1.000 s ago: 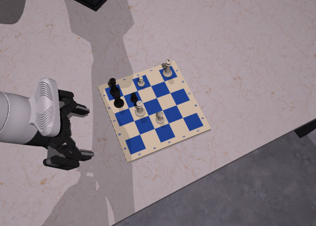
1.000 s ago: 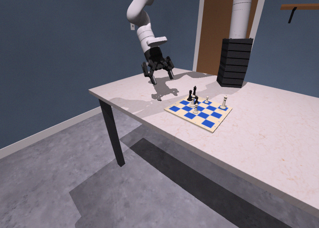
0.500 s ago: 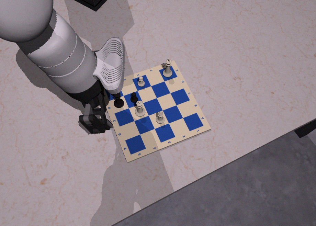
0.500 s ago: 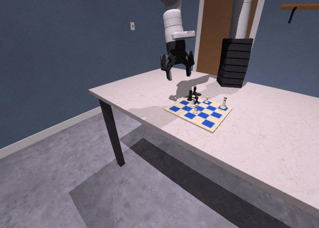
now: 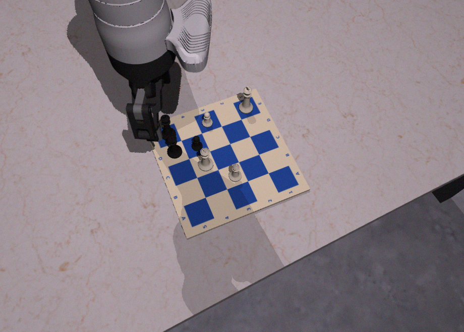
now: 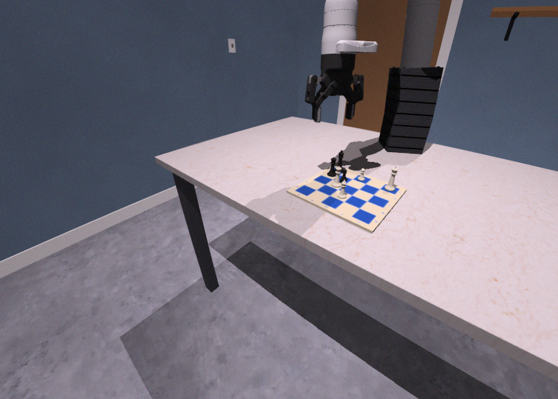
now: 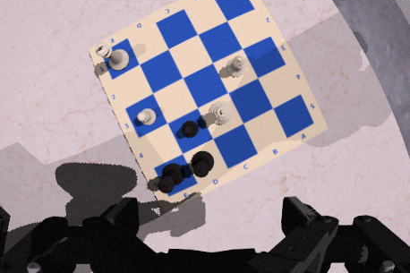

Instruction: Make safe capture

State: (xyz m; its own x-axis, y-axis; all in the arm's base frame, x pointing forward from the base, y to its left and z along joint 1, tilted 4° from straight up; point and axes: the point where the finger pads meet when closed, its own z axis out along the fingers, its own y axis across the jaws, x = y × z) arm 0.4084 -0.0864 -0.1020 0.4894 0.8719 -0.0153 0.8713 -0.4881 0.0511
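My gripper is now 40 mm past the tall black piece, 10 mm to the right of it and 120 mm above it. From my hand the other things lie so: chessboard 40 mm ahead, 80 mm to the left, 160 mm below; then white pawn 30 mm behind, 90 mm to the left, 140 mm below; then black pawn 50 mm to the left, 140 mm below.
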